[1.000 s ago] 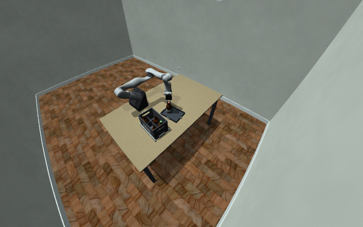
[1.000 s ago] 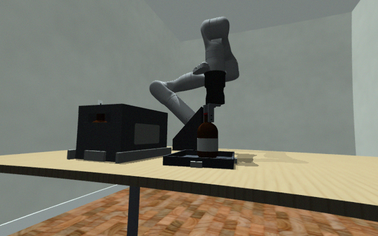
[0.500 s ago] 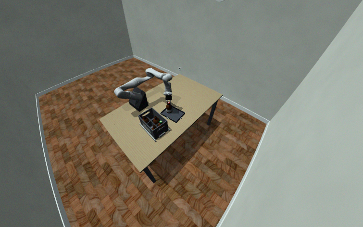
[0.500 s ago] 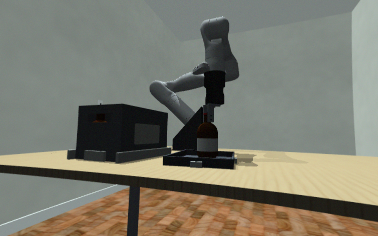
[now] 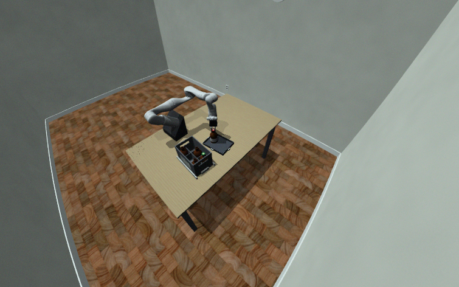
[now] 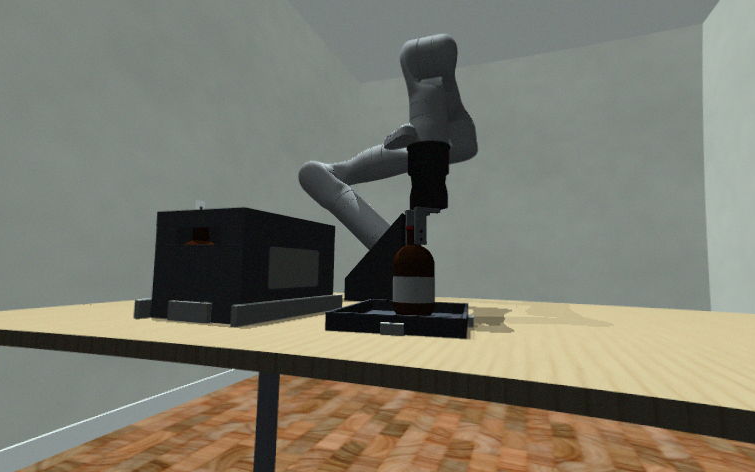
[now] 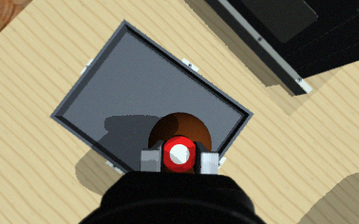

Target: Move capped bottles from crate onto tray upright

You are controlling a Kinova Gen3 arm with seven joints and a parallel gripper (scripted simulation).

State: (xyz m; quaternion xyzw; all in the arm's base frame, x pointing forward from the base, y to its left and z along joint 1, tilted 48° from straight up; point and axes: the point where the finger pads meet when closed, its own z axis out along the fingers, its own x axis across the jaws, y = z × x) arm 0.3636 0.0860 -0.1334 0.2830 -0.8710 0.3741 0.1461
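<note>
Right now my hand is 130 mm short of the green-capped bottle, 270 mm to the left of it and 60 mm above it. Round my hand: black tray (60 mm ahead, 130 mm below); then dark crate (40 mm ahead, 300 mm to the right, 60 mm below).
</note>
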